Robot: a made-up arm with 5 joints.
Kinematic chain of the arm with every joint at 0, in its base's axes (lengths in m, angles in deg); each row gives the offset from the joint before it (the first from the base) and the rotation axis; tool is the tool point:
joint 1: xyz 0 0 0.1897 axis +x
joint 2: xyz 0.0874 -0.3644 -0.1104 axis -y
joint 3: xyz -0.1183 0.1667 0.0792 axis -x
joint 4: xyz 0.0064 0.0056 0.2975 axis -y
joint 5: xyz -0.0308 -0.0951 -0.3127 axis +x
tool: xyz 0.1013 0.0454 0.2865
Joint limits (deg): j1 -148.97..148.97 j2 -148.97..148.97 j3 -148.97..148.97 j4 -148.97..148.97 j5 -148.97..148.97
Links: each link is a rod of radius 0.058 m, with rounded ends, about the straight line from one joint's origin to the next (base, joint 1, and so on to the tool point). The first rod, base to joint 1, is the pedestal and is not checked.
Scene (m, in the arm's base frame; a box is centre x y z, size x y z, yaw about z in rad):
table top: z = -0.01
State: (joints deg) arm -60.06 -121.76 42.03 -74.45 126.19
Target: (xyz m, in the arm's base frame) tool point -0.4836 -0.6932 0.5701
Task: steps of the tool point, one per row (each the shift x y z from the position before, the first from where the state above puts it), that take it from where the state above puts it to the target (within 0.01 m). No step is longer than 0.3 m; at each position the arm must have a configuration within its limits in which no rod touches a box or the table.
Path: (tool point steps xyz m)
1: -0.0753 0.0864 0.1126
2: -0.1217 0.0352 0.1166
3: -0.1578 -0.0226 0.1017
4: -0.1819 -0.0804 0.0665
5: -0.1917 -0.1299 0.0111
6: -0.1845 -0.1639 -0.0606
7: -0.1579 -0.1758 -0.1418
8: -0.1097 -0.1608 -0.2197

